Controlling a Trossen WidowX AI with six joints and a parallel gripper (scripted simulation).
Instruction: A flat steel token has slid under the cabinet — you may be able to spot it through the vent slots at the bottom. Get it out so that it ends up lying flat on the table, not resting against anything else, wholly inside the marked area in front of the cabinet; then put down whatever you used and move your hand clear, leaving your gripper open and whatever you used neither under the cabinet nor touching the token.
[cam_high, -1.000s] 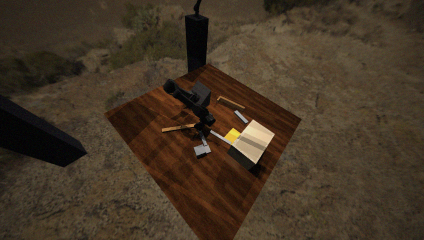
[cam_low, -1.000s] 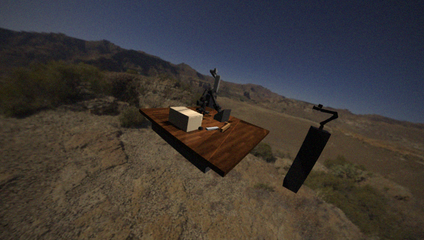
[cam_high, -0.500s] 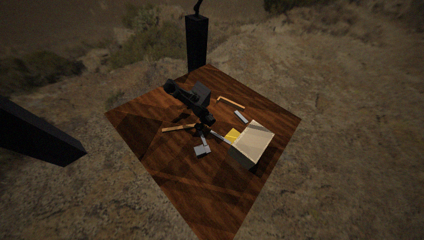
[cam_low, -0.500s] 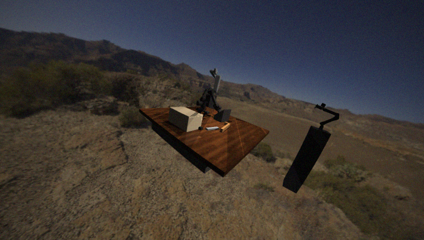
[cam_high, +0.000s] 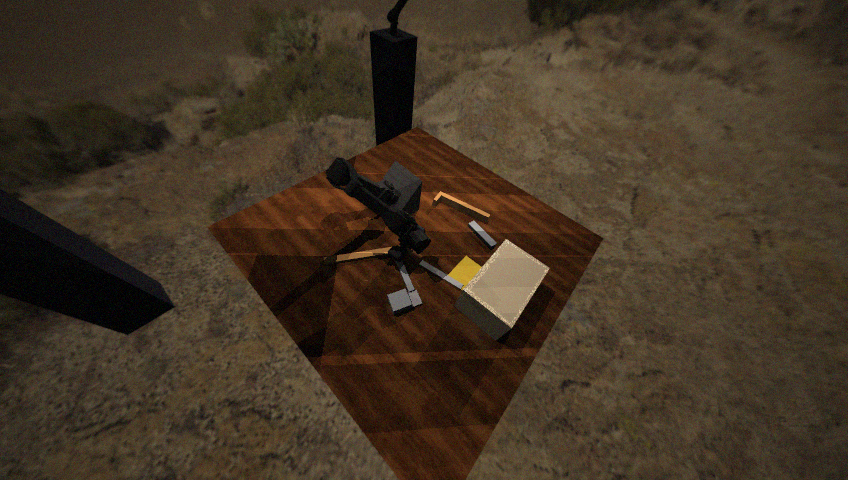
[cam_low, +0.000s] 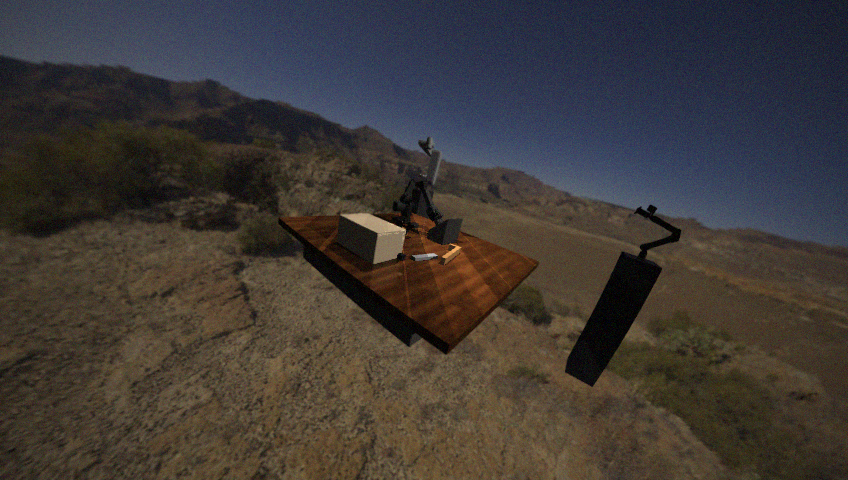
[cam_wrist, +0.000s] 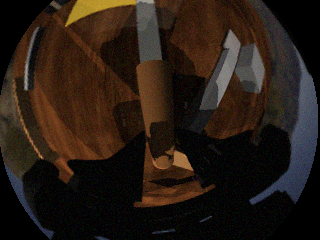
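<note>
Now: the grey scraper 12 cm ahead of my gripper tip and 10 cm to the right of it. The rest, counted from my gripper tip: wooden stick 12 cm behind, 14 cm to the right; grey block 14 cm ahead, 18 cm to the right, 1 cm above; grey bar 18 cm ahead, 33 cm to the left.
</note>
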